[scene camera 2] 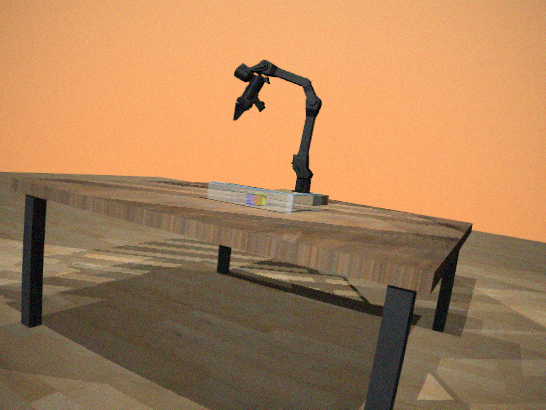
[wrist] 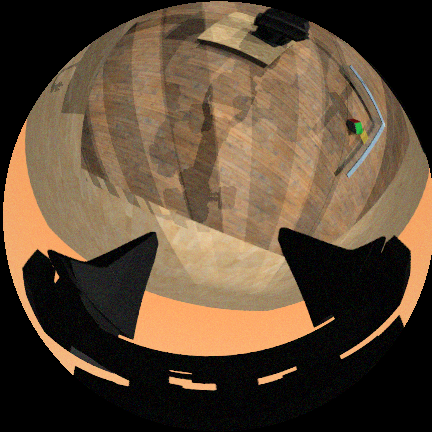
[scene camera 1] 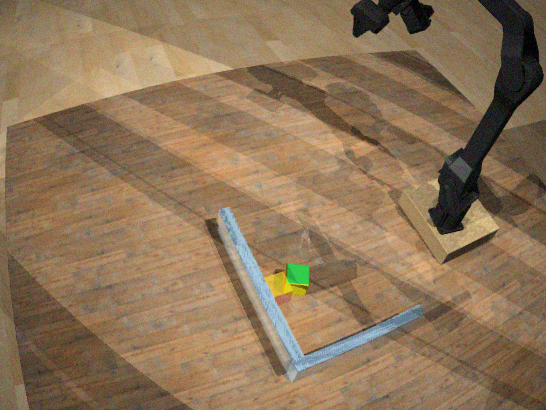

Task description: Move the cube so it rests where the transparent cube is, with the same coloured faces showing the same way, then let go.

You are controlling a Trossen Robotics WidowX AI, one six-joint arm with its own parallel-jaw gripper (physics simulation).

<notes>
My gripper is open and holds nothing. Further things: an L-shaped rail.
My gripper is seen too in the wrist view.
</notes>
